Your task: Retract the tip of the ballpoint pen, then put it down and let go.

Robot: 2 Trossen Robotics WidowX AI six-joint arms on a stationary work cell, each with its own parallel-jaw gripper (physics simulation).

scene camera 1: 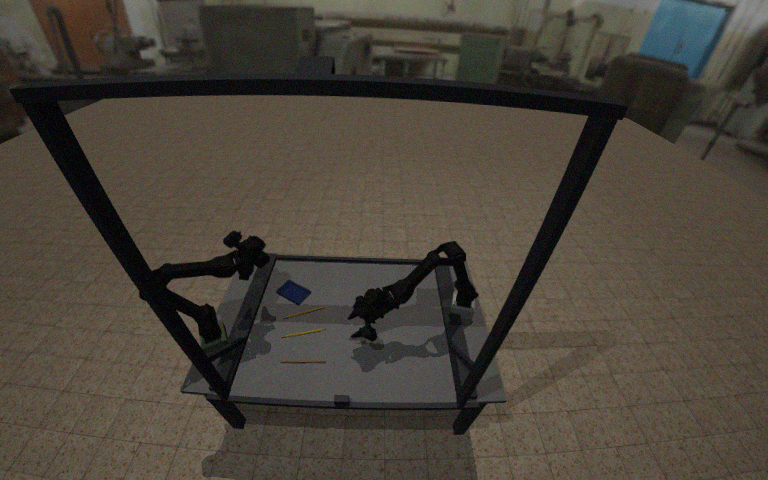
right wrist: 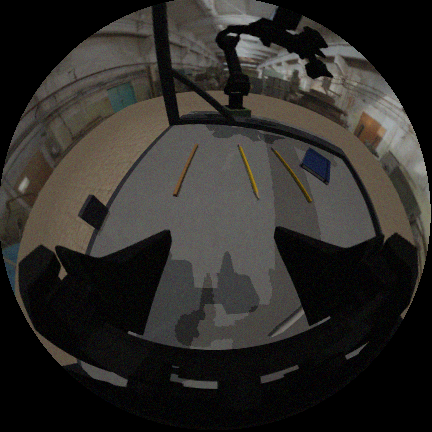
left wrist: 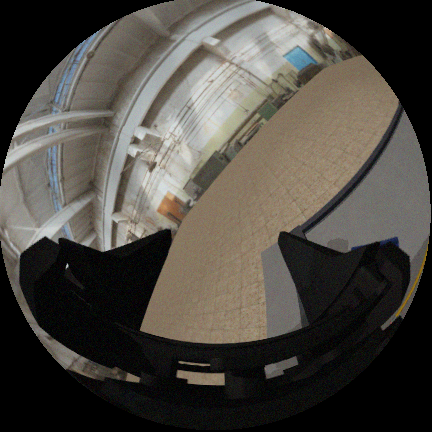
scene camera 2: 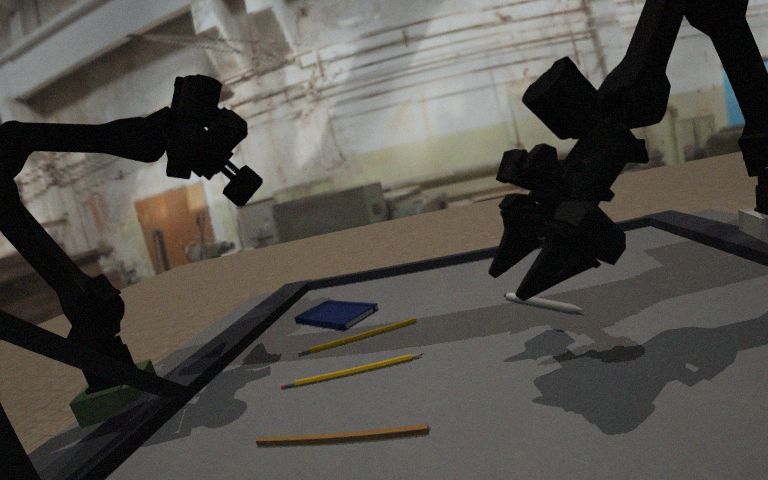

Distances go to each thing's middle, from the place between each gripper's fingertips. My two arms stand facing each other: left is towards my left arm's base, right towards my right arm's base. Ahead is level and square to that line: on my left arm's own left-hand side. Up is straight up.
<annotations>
Now: right hand 7 cm past the orange pencil (scene camera 2: 422, 429), 20 cm to the right of it and 9 cm above it. Round my right hand: blue notepad (scene camera 2: 341, 315): 30 cm ahead, 24 cm to the left, 9 cm below; green object (scene camera 2: 91, 409): 8 cm ahead, 56 cm to the left, 7 cm below.
The blue notepad is 320 mm below my left hand, 140 mm to the right of it and 40 mm behind it. The rest, counted from my left hand: orange pencil (400 mm behind, 320 mm below, 180 mm to the right); green object (300 mm below, 260 mm behind, 180 mm to the left).
</annotations>
